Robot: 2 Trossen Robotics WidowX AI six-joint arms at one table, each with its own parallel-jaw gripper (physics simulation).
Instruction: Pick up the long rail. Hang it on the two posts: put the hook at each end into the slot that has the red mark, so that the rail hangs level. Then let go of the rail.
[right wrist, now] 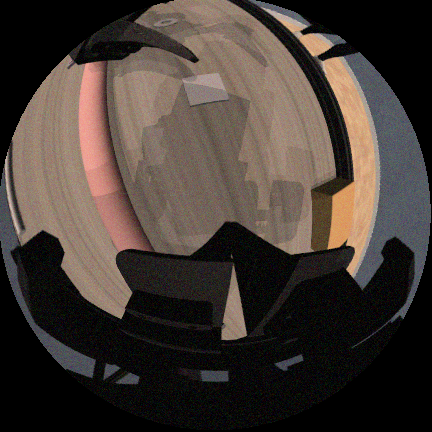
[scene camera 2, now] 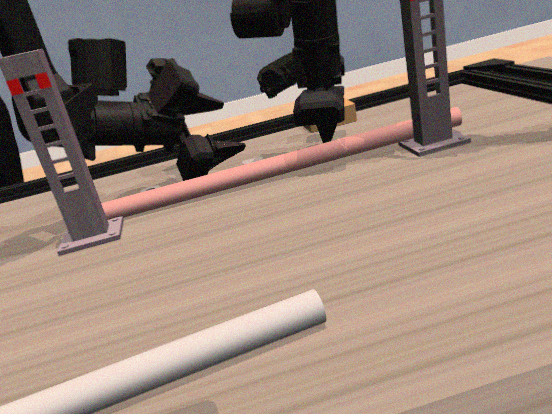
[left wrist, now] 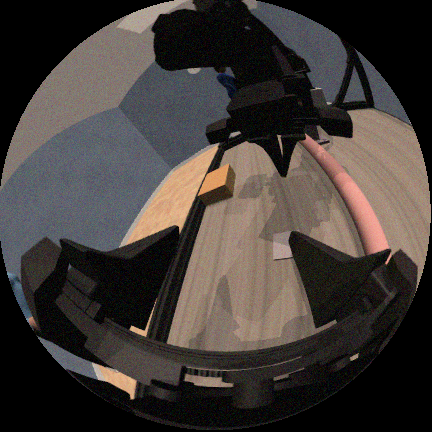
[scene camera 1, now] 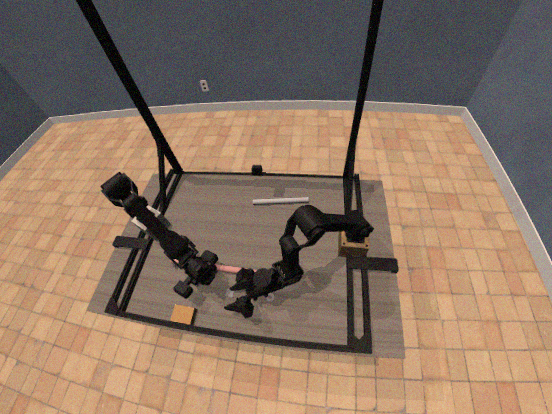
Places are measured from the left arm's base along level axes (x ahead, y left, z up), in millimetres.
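Pixels of known places: left gripper, fingertip midpoint: (scene camera 2: 233,125) (left wrist: 236,234) (scene camera 1: 227,298); right gripper, fingertip midpoint: (right wrist: 229,227) (left wrist: 283,175) (scene camera 1: 203,284); left arm's base, link origin: (scene camera 1: 355,234).
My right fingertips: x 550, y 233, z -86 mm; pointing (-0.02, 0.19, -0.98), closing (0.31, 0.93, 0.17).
Observation:
Ahead of a thing's pixels: the offset from my right fingertips to its top centre. "spot": to the spot under its first point.
The long pink rail {dx -77, dy -66, dz +25 mm} (scene camera 1: 228,269) (scene camera 2: 280,165) (left wrist: 357,205) (right wrist: 93,120) lies on the table, passing behind the feet of the left post {dx -327, dy -114, dz +208 mm} (scene camera 2: 82,200) and the right post {spot: dx +111, dy -111, dz +32 mm} (scene camera 2: 431,117) in scene camera 2. A red mark {dx -312, dy -127, dz +186 mm} (scene camera 2: 44,80) flanks the left post's top slot; the right post's top is cut off. The rail's hooks do not show clearly. My right gripper (scene camera 2: 327,139) (left wrist: 283,175) (right wrist: 229,227) is shut and empty, its tips beside the rail, on the orange block's side. My left gripper (scene camera 1: 229,298) (scene camera 2: 231,125) (left wrist: 236,234) is open and empty beside the rail.
A white rod {dx -238, dy -415, dz +17 mm} (scene camera 1: 281,201) (scene camera 2: 200,350) lies on the table on the other side of the posts. An orange block {dx +37, dy +126, dz +22 mm} (scene camera 1: 183,314) (left wrist: 217,185) (right wrist: 341,220) sits at the black frame edge. A small pale square {spot: dx -113, dy +19, dz -5 mm} (left wrist: 282,246) (right wrist: 206,90) lies between the grippers.

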